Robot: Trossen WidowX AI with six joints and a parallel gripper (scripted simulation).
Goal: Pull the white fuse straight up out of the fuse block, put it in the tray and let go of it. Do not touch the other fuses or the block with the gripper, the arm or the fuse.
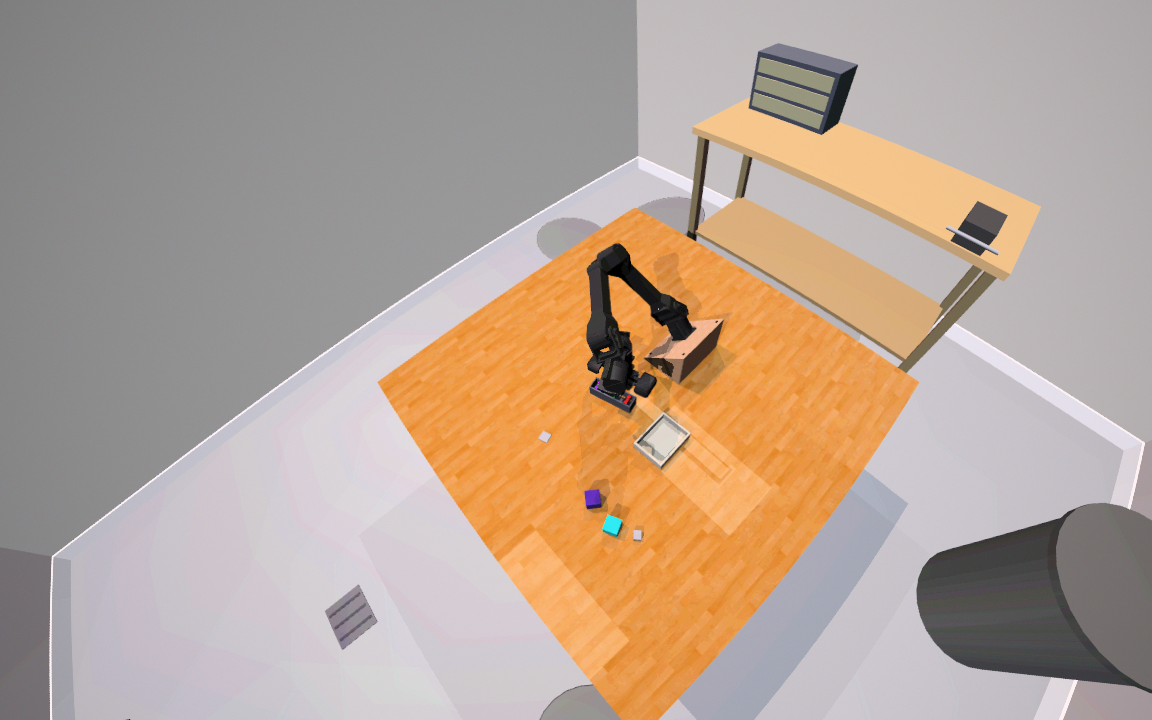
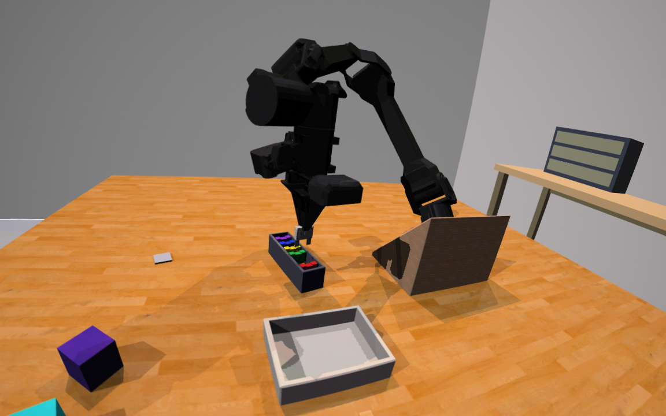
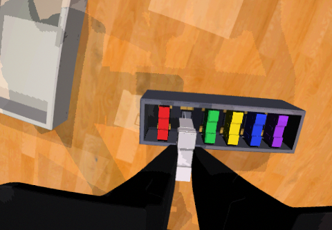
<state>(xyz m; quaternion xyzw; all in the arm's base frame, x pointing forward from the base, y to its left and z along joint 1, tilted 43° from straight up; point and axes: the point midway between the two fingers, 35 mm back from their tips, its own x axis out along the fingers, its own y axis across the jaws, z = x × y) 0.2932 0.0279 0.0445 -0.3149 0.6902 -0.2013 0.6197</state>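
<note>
My gripper tip is now 20 mm short of the grey tray, 170 mm to the right of it and 90 mm above it. Round my gripper tip: purple cube 270 mm ahead, 140 mm to the left, 80 mm below; then small grey tile 230 mm ahead, 100 mm to the right, 90 mm below; then white fuse 10 mm below.
</note>
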